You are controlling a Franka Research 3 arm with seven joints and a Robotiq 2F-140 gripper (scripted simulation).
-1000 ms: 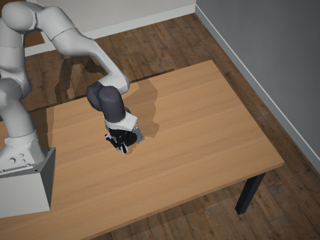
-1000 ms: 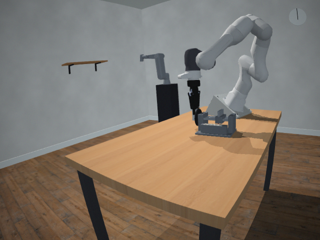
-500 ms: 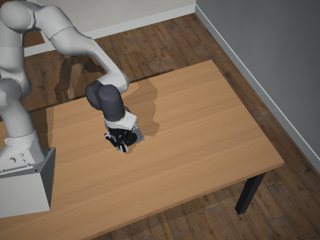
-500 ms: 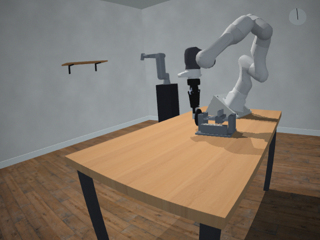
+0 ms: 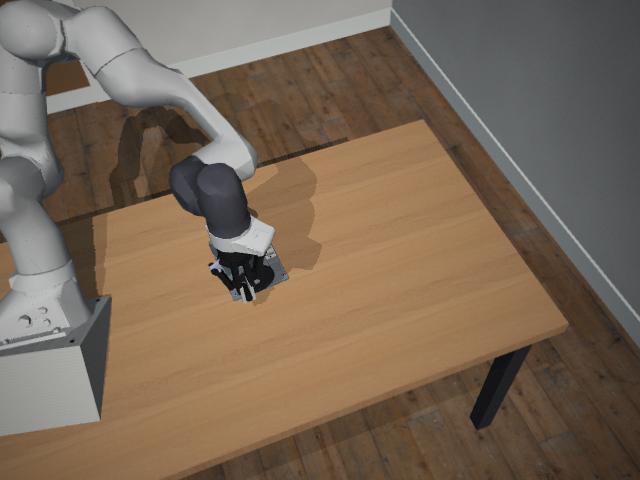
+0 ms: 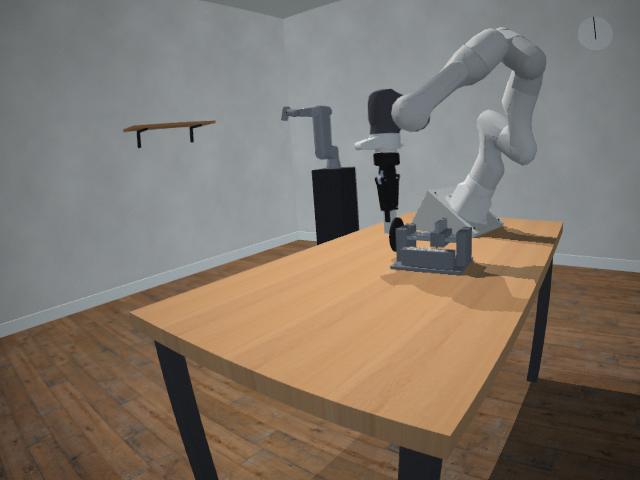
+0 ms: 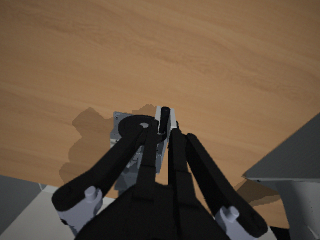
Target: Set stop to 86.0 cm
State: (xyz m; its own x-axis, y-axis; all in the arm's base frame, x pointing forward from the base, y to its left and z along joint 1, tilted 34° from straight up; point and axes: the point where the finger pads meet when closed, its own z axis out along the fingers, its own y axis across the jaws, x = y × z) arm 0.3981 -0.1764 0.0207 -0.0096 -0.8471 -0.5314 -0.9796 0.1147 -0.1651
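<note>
The black handwheel is 1 cm ahead of my hand, 2 cm to the left of it and 2 cm below it. From my hand the other things lie so: sliding stop block 5 cm ahead, 17 cm to the left, 1 cm below.
</note>
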